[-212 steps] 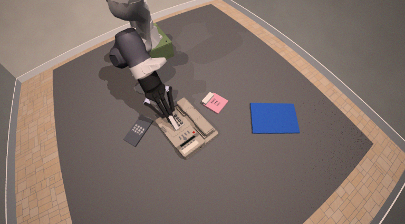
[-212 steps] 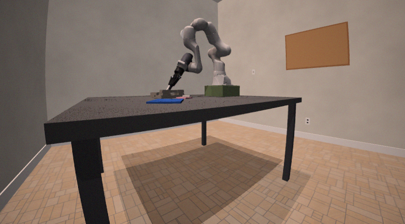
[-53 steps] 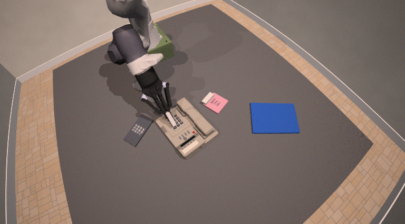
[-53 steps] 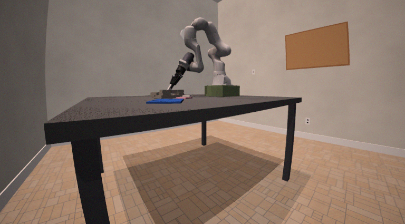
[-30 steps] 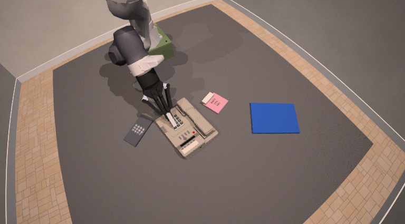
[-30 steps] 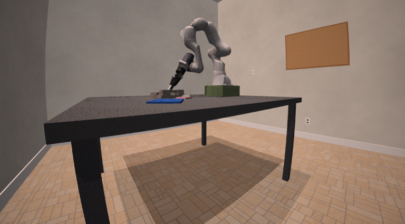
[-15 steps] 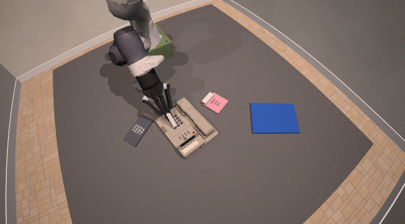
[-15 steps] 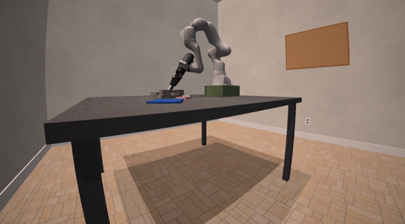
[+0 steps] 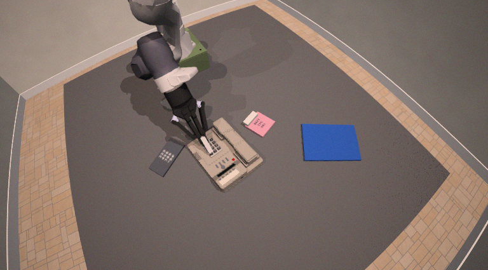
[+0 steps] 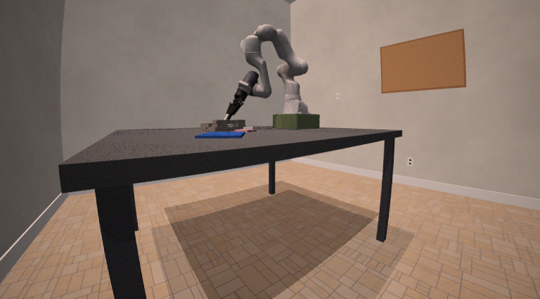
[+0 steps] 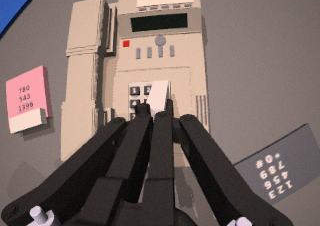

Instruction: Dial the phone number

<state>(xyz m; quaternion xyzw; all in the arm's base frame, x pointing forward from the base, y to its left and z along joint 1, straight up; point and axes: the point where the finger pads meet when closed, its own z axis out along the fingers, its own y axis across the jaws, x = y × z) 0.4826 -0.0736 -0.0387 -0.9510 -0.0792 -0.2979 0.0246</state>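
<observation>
Now: hand 20 mm short of the handset, 90 mm to the right of it and 20 mm above it. From my hand the other things lie so: pink note 10 mm behind, 220 mm to the left, 60 mm below; then blue mat 200 mm ahead, 400 mm to the left, 60 mm below.
</observation>
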